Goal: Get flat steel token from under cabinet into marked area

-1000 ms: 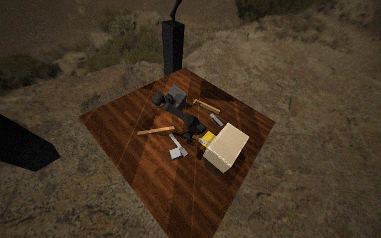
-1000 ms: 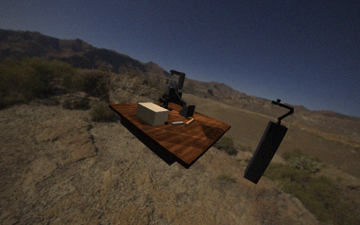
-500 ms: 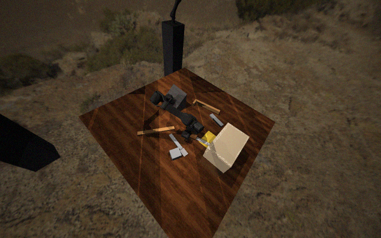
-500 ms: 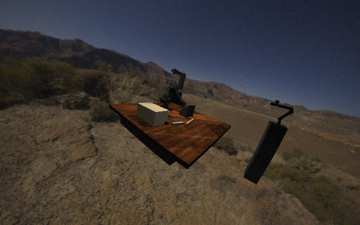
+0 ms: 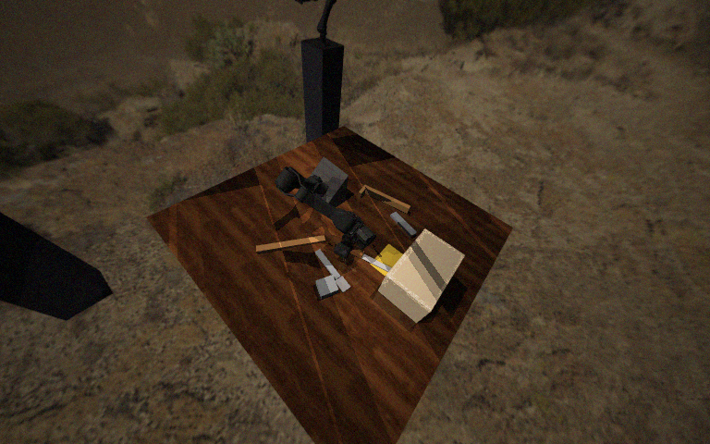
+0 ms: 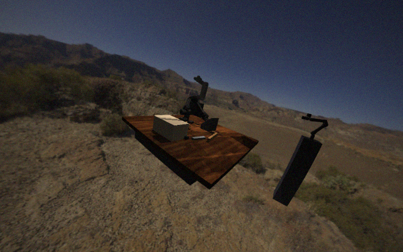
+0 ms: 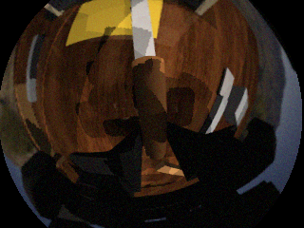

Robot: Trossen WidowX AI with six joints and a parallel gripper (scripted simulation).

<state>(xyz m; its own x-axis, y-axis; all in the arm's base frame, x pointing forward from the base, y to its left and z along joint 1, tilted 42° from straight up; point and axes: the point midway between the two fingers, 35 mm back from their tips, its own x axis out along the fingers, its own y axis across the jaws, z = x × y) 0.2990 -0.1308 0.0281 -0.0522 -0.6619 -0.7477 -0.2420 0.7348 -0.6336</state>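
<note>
My gripper tip is now 13 cm to the left of the grey scraper and 4 cm short of it. From my gripper tip the other things lie so: wooden stick (20 cm behind, 16 cm to the right); grey block (20 cm to the right, 6 cm ahead, 1 cm above); grey bar (31 cm to the left, 10 cm ahead).
</note>
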